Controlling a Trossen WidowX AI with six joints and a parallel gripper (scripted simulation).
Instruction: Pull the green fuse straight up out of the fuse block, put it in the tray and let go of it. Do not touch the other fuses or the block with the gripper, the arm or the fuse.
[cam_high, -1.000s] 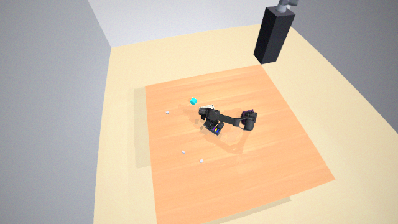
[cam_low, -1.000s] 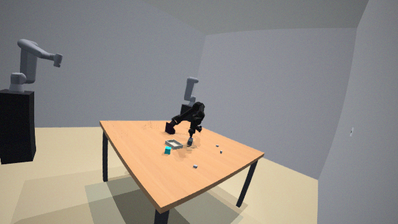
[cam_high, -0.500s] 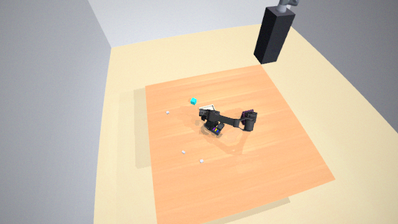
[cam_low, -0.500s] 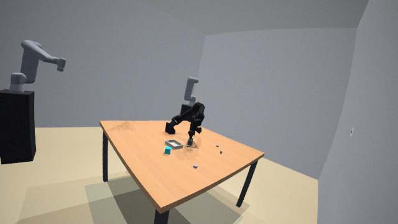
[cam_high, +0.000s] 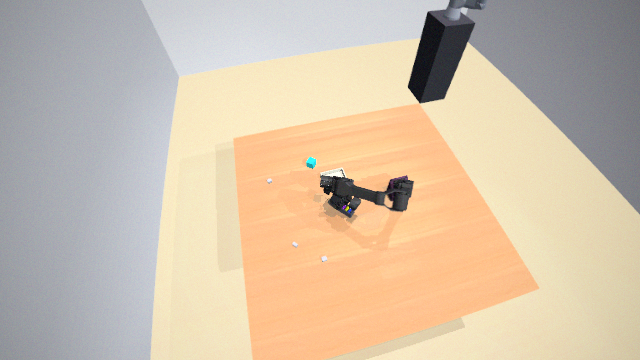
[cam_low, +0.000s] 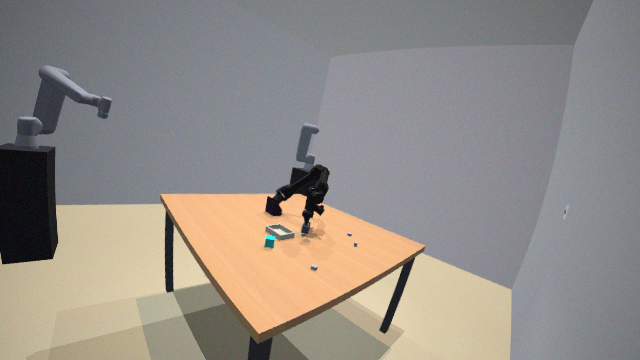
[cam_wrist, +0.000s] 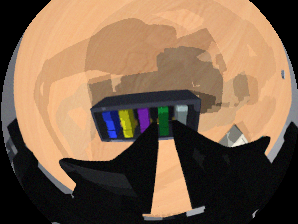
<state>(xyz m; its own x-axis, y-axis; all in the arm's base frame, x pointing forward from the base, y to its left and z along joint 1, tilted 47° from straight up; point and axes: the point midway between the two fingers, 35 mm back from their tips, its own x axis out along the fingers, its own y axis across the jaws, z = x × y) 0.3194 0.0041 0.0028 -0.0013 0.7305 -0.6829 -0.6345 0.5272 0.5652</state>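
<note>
The green fuse is 2 cm below my gripper tip. Round my gripper tip: cyan cube: 32 cm to the right, 8 cm ahead, 2 cm below; then grey tray: 18 cm to the right, 4 cm below, 1 cm behind.
</note>
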